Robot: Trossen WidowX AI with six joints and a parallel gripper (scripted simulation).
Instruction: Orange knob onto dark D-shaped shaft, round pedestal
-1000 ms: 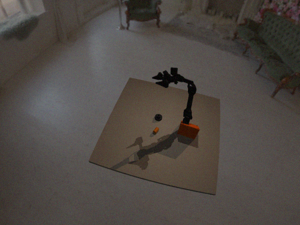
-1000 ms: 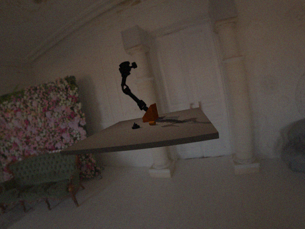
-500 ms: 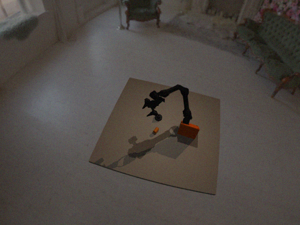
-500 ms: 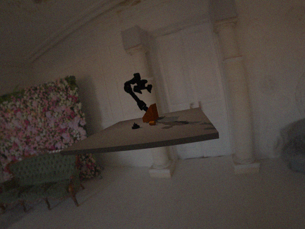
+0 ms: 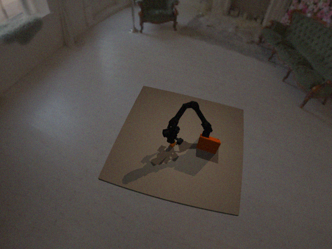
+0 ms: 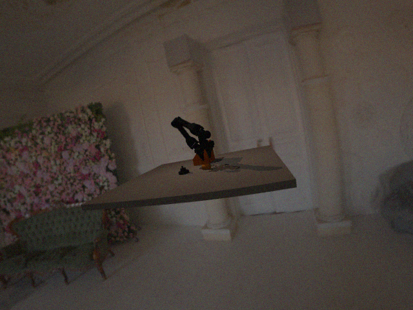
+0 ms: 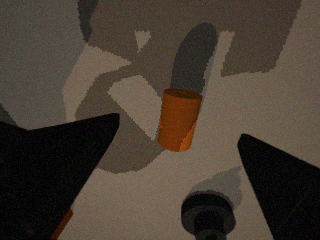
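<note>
Now: the orange knob 2 cm to the right of my gripper tip and 6 cm below it. Also, from my gripper tip: dark round pedestal: 2 cm ahead, 20 cm to the right, 5 cm below.
</note>
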